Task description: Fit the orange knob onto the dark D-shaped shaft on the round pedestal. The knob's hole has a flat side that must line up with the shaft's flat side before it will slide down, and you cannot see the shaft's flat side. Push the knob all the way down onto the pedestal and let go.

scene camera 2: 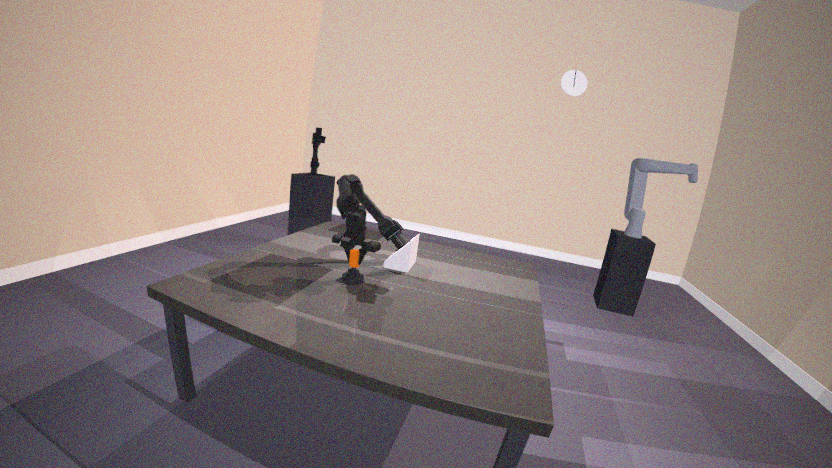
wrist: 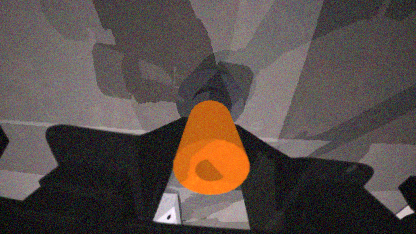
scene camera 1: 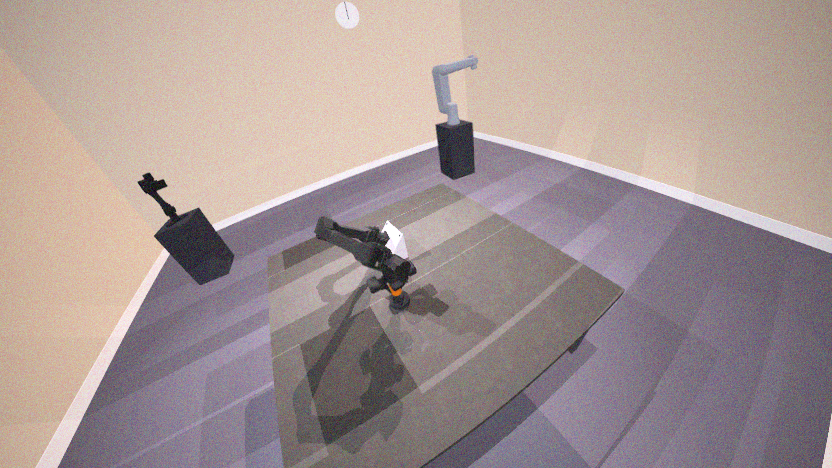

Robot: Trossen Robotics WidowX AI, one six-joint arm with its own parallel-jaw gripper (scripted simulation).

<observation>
My gripper holds an orange knob.
My gripper shows as well in the wrist view.
</observation>
